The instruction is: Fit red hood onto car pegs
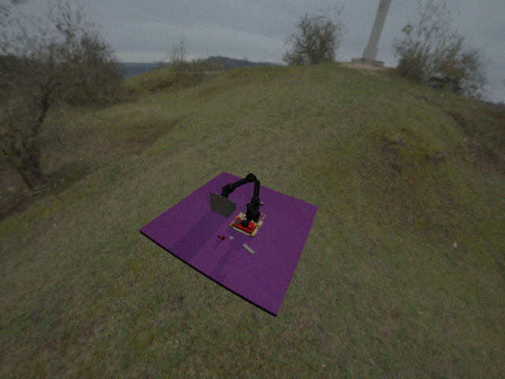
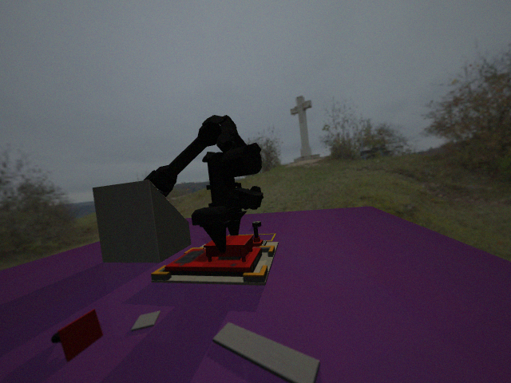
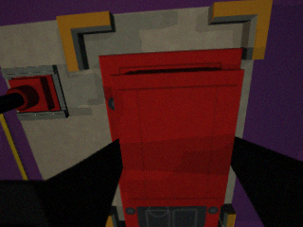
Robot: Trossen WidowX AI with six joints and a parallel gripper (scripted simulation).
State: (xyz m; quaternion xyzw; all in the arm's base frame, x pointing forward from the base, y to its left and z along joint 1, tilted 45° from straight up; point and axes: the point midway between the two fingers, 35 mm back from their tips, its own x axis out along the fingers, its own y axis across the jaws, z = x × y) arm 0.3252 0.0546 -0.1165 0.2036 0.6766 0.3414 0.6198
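My gripper tip is 1 cm below the red hood. Round my gripper tip: grey engine block: 3 cm below, 1 cm to the left.
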